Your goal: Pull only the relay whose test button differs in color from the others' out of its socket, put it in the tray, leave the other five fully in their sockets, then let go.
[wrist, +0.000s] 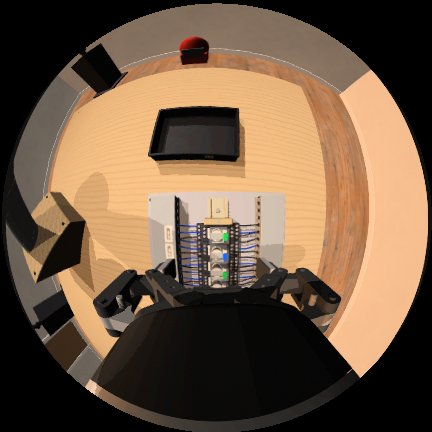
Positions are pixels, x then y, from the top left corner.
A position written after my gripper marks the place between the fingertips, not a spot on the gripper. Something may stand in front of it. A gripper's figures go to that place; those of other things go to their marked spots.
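My gripper point(215, 267) is at 0.16 m from the lens, while a grey panel point(192, 204) is at 0.27 m from the lens.
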